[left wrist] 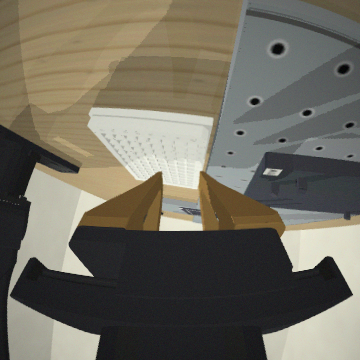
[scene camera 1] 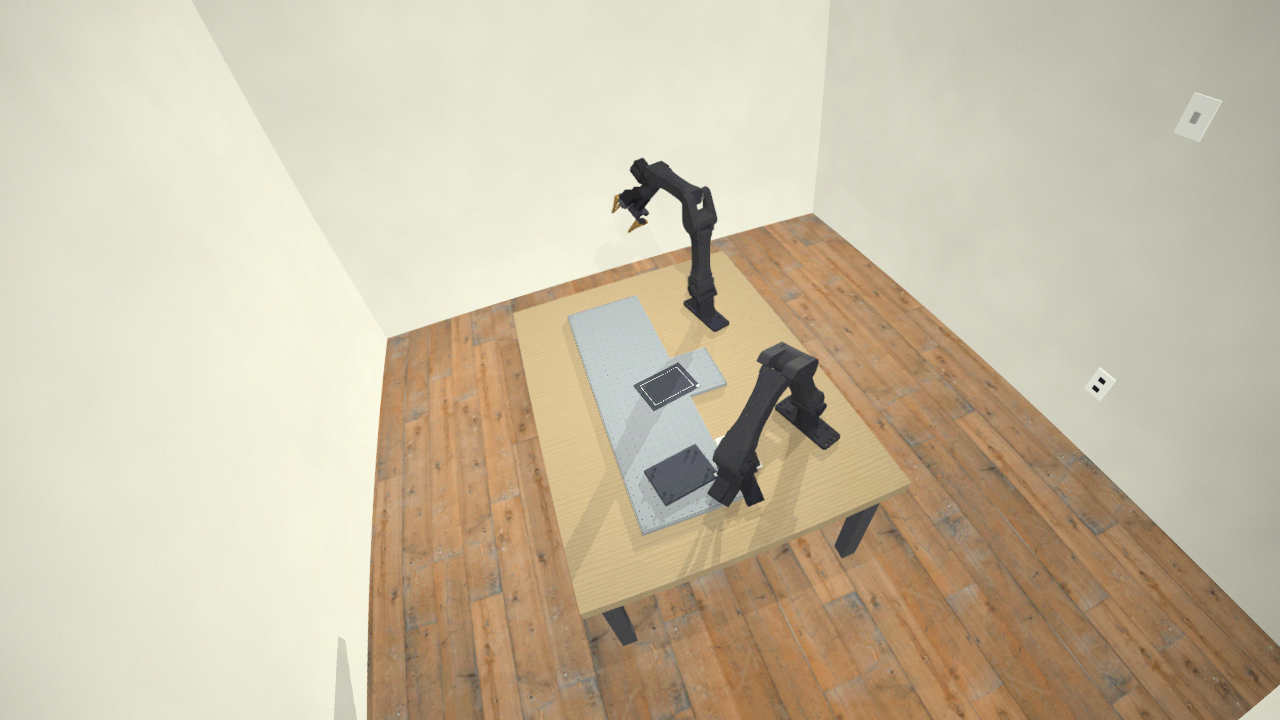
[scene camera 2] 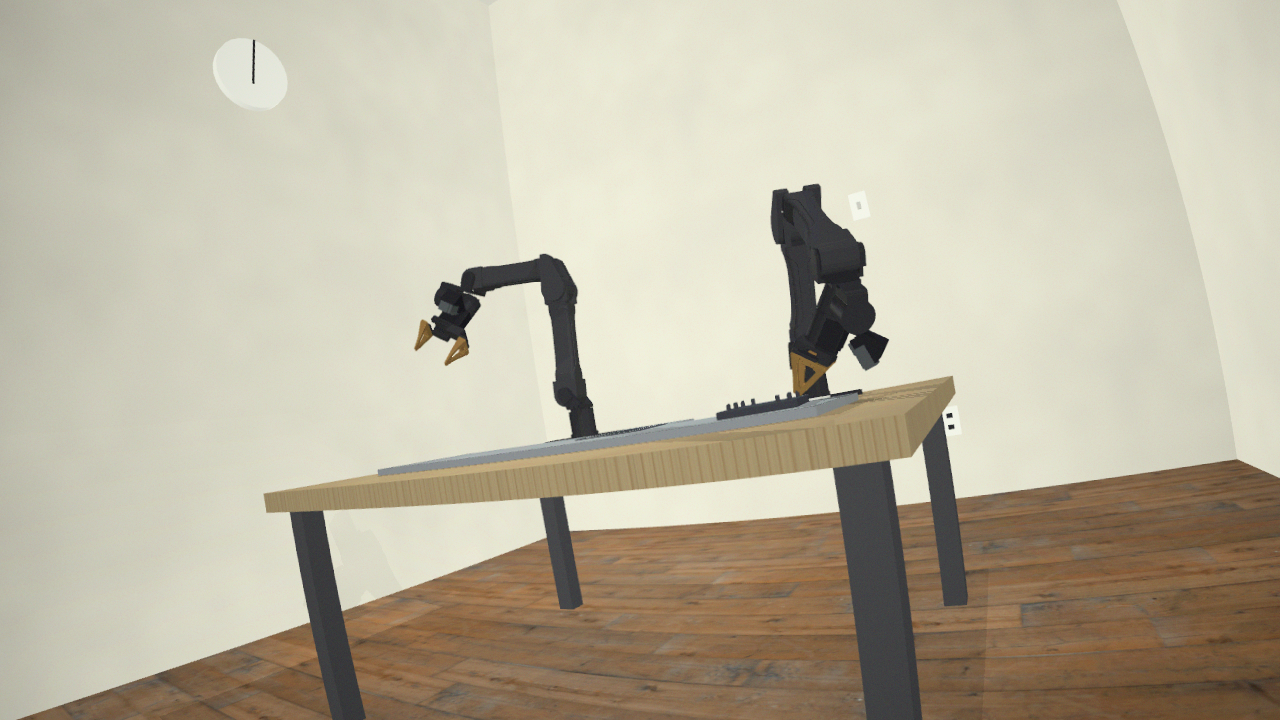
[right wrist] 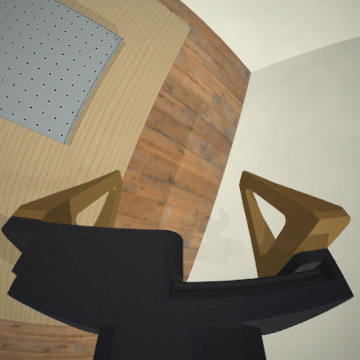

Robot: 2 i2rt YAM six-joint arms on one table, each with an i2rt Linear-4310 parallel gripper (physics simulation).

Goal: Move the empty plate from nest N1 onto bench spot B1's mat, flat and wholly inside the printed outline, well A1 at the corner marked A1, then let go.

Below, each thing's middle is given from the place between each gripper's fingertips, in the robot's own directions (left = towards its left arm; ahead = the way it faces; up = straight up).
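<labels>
Dark mat with white outline (scene camera 1: 673, 382): 340 mm to the right of my left hand, 30 mm ahead, 20 mm below. My left gripper: 30 mm past the white well plate (left wrist: 144, 141), 20 mm above, 20 mm to the left.
White well plate: 900 mm to the left of my right hand, 260 mm below, 80 mm ahead. Dark mat with white outline: 580 mm to the left of my right hand, 260 mm below, 140 mm ahead.
</labels>
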